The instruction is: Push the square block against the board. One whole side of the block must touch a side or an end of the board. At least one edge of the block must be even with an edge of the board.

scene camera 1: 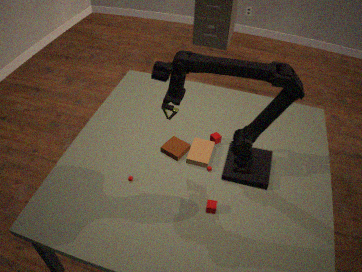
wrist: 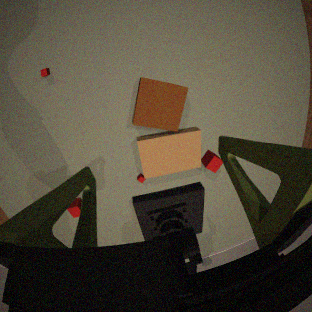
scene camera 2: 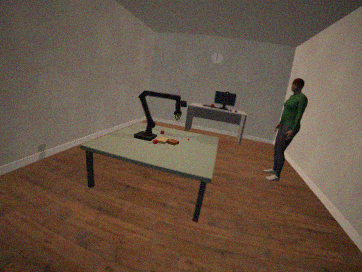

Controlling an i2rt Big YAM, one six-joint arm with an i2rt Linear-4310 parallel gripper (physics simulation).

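Places are measured from the arm's base along level axes (x back, y right, z up), in centimetres.
Where they show: gripper, fingertip midpoint: (scene camera 1: pixel 171 111) (wrist: pixel 155 158) (scene camera 2: pixel 177 120); arm's base, link origin: (scene camera 1: pixel 242 163) (wrist: pixel 168 215) (scene camera 2: pixel 148 134).
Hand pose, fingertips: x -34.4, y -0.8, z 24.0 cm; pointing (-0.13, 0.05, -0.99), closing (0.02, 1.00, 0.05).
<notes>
Things, the pixels of their top centre, and the offset from my fingertips.
- brown square block, top centre: (wrist: pixel 160 105) (scene camera 1: pixel 175 145) (scene camera 2: pixel 173 140) dx +1.4, dy +4.9, dz -24.5 cm
- tan board, top centre: (wrist: pixel 171 154) (scene camera 1: pixel 201 149) (scene camera 2: pixel 163 139) dx +13.8, dy +5.3, dz -24.5 cm
- larger red cube, top centre: (wrist: pixel 214 164) (scene camera 1: pixel 216 135) dx +19.6, dy +16.3, dz -23.6 cm
- small red cube, top centre: (wrist: pixel 141 179) (scene camera 1: pixel 209 167) dx +19.4, dy -3.8, dz -26.0 cm
- larger cube, top centre: (wrist: pixel 74 211) (scene camera 1: pixel 211 204) dx +23.4, dy -25.6, dz -23.6 cm
The brown square block (scene camera 1: pixel 175 146) (scene camera 2: pixel 173 142) (wrist: pixel 160 104) lies flat beside the long side of the tan board (scene camera 1: pixel 201 150) (scene camera 2: pixel 162 140) (wrist: pixel 171 154), on the side away from the robot base. It is turned relative to the board. In the wrist view one corner is at or very near the board's side, and a wedge-shaped gap widens toward the left. No whole side touches, and no edges are even. My gripper (scene camera 1: pixel 170 115) (scene camera 2: pixel 178 116) (wrist: pixel 155 158) is open and empty, high above the table and away from both pieces.
A larger red cube (scene camera 1: pixel 215 138) (wrist: pixel 212 161) stands close to one end of the board. A small red cube (scene camera 1: pixel 209 169) (wrist: pixel 141 178) is near its base-side corner. Another larger cube (scene camera 1: pixel 211 206) (wrist: pixel 75 207) and a small one (scene camera 1: pixel 130 178) (wrist: pixel 45 72) lie farther off.
</notes>
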